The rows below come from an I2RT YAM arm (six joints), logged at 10 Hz.
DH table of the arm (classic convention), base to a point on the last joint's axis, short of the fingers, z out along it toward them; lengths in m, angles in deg. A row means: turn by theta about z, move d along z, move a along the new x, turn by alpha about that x. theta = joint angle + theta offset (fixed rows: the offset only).
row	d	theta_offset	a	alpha
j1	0.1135	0	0.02	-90
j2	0	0	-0.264	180
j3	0	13.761	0.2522	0
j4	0	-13.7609	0.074	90
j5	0	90	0	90
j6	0.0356	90	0	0
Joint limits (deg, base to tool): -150..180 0..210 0..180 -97..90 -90..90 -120..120
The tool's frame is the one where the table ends.
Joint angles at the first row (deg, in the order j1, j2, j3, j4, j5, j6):
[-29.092, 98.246, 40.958, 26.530, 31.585, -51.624]
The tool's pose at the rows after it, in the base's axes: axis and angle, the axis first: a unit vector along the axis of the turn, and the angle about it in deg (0 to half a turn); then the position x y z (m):
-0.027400 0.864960 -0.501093 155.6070 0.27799 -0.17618 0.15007
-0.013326 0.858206 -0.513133 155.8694 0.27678 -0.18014 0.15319
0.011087 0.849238 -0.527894 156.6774 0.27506 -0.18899 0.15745
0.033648 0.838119 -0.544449 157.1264 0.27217 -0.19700 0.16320
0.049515 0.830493 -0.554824 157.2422 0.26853 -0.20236 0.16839
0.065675 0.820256 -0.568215 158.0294 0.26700 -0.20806 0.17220
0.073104 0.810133 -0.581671 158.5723 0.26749 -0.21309 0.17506
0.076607 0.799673 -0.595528 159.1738 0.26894 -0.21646 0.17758
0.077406 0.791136 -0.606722 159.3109 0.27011 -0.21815 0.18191
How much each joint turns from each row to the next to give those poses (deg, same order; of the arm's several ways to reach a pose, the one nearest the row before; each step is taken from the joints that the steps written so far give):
[-0.003, -0.725, -0.286, -0.159, 0.239, 0.383]
[-0.583, -0.105, 0.172, 0.956, 1.327, -0.011]
[-1.306, 0.226, 0.847, 0.688, 1.860, 0.276]
[-1.285, -0.190, 0.508, 1.219, 1.662, -0.088]
[-1.036, -0.591, 0.150, 0.661, 0.831, 0.000]
[-0.810, 0.145, 0.535, 1.036, 1.716, -0.340]
[-0.555, 0.580, 0.600, 1.781, 1.219, -1.166]
[-0.222, 0.636, 0.502, 2.065, 1.313, -1.569]
[-0.060, 0.047, 0.403, 1.490, 0.767, -1.419]

